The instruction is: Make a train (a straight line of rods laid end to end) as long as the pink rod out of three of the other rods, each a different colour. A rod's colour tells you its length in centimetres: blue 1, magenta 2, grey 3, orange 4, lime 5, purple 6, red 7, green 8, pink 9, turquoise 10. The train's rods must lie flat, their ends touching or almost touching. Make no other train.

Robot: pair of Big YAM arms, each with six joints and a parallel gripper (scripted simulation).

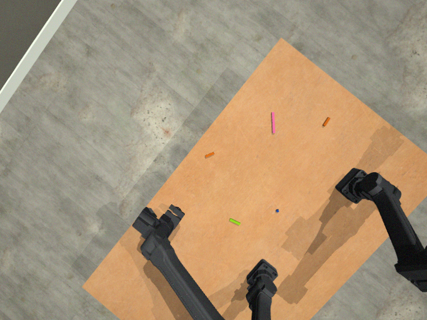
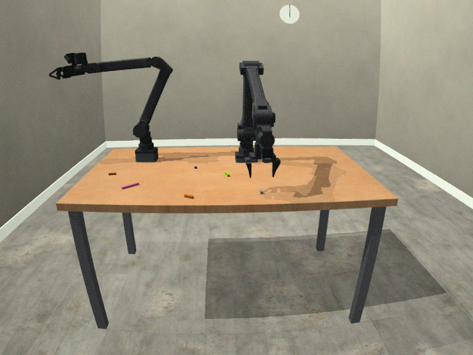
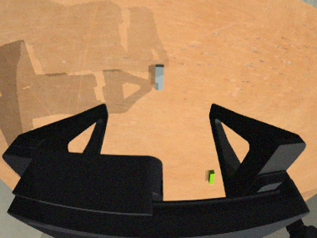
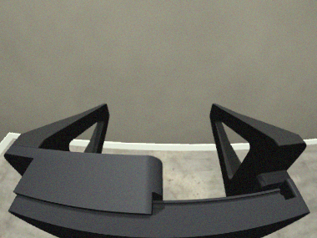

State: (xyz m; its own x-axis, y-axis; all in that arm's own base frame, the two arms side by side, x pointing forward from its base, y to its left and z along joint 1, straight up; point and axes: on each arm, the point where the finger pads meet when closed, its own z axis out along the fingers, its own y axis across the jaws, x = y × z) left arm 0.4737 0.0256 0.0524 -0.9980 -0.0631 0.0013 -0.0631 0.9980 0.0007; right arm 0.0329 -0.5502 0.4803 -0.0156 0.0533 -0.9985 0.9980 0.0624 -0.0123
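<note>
Right now my left hand is 70 mm above the grey rod. Round my left hand: pink rod 590 mm to the right, 70 mm below, 50 mm behind; then lime rod 220 mm behind, 150 mm to the right, 70 mm below; then blue rod 320 mm to the right, 320 mm behind, 70 mm below.
</note>
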